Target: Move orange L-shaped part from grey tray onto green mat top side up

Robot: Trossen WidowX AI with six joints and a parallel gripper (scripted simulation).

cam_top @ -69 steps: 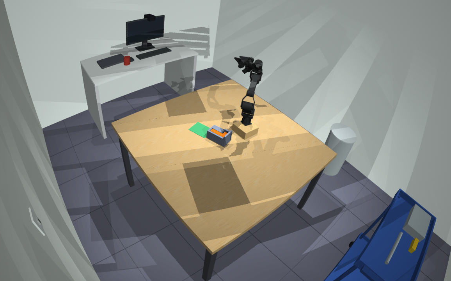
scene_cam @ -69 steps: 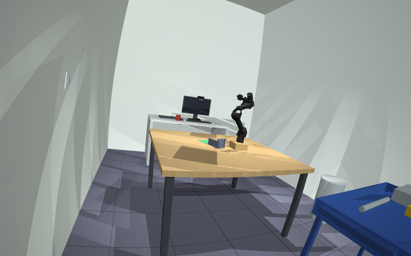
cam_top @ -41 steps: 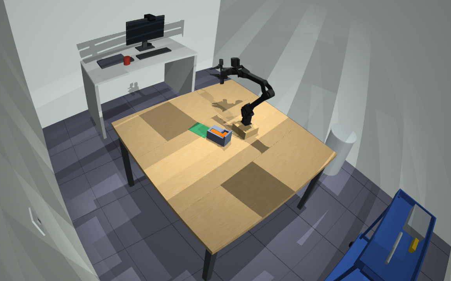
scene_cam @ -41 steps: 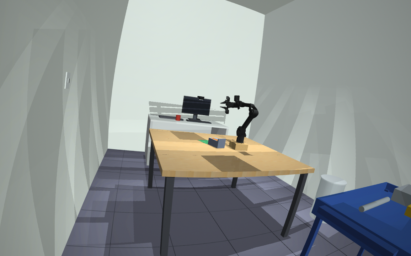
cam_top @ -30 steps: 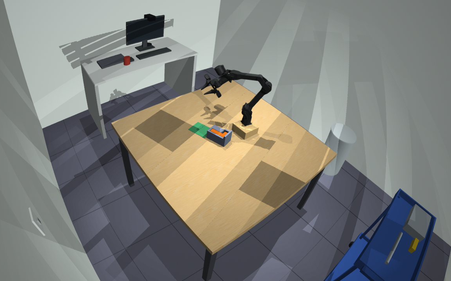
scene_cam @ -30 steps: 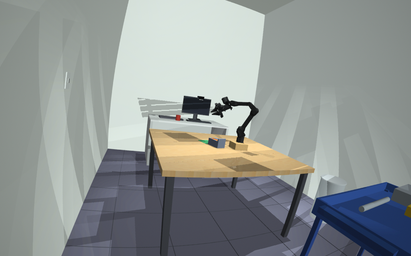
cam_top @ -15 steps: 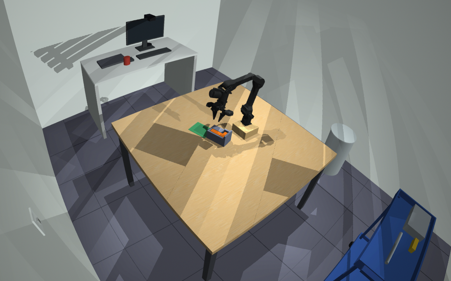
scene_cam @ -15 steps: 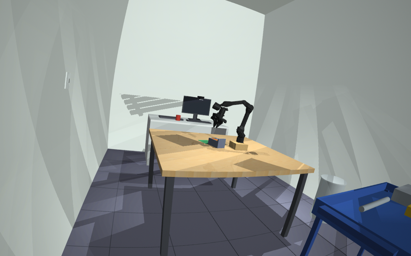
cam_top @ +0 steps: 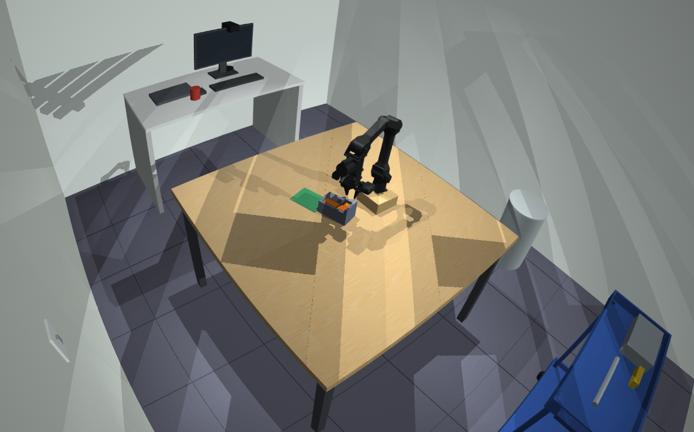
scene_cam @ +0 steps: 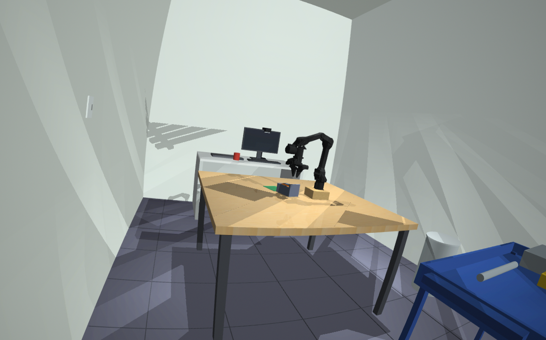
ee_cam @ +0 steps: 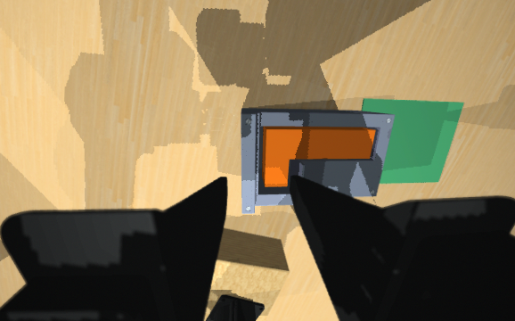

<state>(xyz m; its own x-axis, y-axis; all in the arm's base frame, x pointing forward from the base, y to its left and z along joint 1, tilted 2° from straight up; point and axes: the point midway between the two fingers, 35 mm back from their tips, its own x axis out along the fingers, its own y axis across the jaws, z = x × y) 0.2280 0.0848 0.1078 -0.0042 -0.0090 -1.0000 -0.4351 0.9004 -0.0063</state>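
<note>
Right now the orange L-shaped part is 90 mm below my gripper tip, 50 mm to the right of it and 10 mm ahead of it. Also, from my gripper tip: green mat (200 mm to the right, 150 mm below, 90 mm ahead).
</note>
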